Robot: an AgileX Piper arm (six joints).
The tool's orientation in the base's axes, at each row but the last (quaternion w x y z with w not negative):
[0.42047 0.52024 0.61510 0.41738]
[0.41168 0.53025 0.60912 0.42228]
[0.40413 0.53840 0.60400 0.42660]
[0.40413 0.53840 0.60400 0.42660]
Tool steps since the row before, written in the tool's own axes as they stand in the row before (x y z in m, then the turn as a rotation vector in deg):
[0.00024 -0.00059 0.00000 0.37 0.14 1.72]
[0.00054 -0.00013 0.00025 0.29 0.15 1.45]
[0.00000 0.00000 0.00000 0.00 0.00 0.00]
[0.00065 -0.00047 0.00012 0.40 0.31 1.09]
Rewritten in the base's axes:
[-0.00020 0.00017 -0.00058 1.64 0.51 -0.41]
[0.00015 0.00055 -0.00023 1.39 0.41 -0.31]
[0.00000 0.00000 0.00000 0.00 0.00 0.00]
[-0.00009 0.00063 -0.00050 1.09 0.50 -0.05]

